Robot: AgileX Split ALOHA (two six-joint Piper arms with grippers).
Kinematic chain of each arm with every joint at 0, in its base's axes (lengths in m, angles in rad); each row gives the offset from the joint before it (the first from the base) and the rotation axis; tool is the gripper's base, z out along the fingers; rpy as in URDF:
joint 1: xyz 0 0 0.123 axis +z
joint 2: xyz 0 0 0 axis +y
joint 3: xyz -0.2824 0 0.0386 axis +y
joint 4: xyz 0.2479 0 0.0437 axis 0.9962 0 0.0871
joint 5: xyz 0 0 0 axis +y
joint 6: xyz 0.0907 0 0.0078 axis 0.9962 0 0.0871
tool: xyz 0 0 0 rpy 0 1.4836 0
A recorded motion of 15 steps. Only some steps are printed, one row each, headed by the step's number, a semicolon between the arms.
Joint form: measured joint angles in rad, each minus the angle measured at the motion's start. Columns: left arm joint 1, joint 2, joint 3, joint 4, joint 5, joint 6; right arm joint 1, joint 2, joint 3, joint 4, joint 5, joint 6.
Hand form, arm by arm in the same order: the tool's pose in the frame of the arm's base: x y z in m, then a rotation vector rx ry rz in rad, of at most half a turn. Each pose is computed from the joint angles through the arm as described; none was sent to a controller.
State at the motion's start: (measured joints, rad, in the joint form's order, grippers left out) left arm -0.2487 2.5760 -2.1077 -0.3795 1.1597 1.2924; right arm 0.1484 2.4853 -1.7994 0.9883 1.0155 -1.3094
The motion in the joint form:
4: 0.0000 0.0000 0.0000 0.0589 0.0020 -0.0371; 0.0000 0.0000 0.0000 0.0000 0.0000 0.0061
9: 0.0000 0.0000 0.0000 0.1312 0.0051 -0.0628; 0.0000 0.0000 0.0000 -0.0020 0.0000 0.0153
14: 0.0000 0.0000 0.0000 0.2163 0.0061 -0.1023; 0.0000 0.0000 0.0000 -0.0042 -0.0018 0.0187
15: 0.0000 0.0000 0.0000 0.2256 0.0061 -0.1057; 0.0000 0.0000 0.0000 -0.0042 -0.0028 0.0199
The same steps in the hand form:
4: 0.4821 -0.1496 0.0818 1.8791 2.2775 -0.3654; 0.4675 0.1353 0.0794 -1.0916 2.3190 0.9596
9: 0.4826 -0.1438 0.0802 1.9116 2.3099 -0.2869; 0.4674 0.1352 0.0793 -1.0840 2.3266 0.9615
14: 0.4837 -0.1369 0.0789 1.9345 2.3531 -0.1885; 0.4675 0.1350 0.0791 -1.0817 2.3299 0.9591
15: 0.4838 -0.1361 0.0788 1.9378 2.3566 -0.1773; 0.4676 0.1350 0.0791 -1.0798 2.3308 0.9584

